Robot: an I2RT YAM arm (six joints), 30 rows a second.
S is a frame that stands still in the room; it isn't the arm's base.
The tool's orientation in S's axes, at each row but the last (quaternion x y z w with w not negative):
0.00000, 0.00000, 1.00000, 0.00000
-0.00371, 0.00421, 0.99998, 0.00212
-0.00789, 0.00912, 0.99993, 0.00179
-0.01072, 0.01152, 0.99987, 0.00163
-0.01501, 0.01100, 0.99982, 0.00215
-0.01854, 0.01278, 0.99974, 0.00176
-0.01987, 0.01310, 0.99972, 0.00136
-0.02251, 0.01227, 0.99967, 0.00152
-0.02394, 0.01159, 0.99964, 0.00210
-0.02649, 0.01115, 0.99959, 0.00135
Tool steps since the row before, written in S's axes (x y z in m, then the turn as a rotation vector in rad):
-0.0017, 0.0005, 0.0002, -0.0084, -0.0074, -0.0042
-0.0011, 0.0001, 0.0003, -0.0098, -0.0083, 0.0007
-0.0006, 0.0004, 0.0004, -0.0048, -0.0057, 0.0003
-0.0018, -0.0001, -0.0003, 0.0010, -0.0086, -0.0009
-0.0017, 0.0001, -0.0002, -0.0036, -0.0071, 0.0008
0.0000, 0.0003, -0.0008, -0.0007, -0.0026, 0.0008
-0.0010, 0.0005, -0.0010, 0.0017, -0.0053, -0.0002
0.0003, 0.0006, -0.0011, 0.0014, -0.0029, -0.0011
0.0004, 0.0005, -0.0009, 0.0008, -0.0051, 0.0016
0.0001, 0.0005, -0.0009, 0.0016, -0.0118, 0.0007
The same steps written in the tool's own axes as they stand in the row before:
0.0017, -0.0005, 0.0002, 0.0084, 0.0074, -0.0042
0.0011, -0.0001, 0.0003, 0.0098, 0.0083, 0.0007
0.0006, -0.0004, 0.0004, 0.0048, 0.0057, 0.0003
0.0018, 0.0001, -0.0003, -0.0010, 0.0086, -0.0011
0.0017, -0.0001, -0.0001, 0.0035, 0.0071, 0.0008
0.0000, -0.0003, -0.0008, 0.0007, 0.0026, 0.0008
0.0010, -0.0005, -0.0009, -0.0017, 0.0053, -0.0004
-0.0002, -0.0006, -0.0011, -0.0014, 0.0029, -0.0012
-0.0004, -0.0005, -0.0009, -0.0009, 0.0051, 0.0014
-0.0001, -0.0005, -0.0009, -0.0017, 0.0118, 0.0004

